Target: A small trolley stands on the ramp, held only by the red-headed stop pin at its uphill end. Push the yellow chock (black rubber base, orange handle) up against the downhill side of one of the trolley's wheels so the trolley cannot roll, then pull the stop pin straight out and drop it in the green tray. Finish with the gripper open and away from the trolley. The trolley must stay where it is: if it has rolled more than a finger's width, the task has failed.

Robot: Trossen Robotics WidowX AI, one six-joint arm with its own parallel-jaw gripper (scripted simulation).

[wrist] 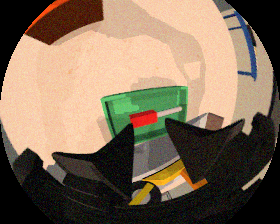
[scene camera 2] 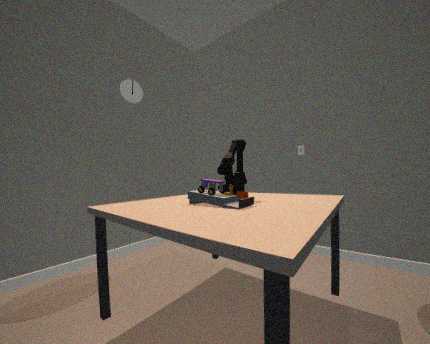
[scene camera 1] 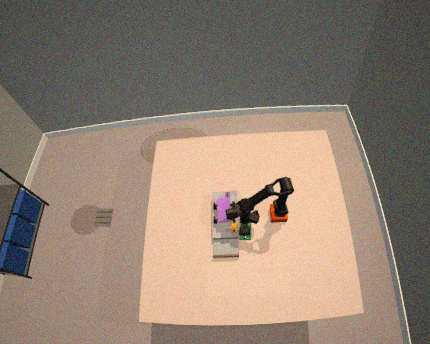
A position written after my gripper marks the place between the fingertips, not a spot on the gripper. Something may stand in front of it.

Note:
In view: my gripper (wrist: 149, 124) and a grey ramp (wrist: 151, 156).

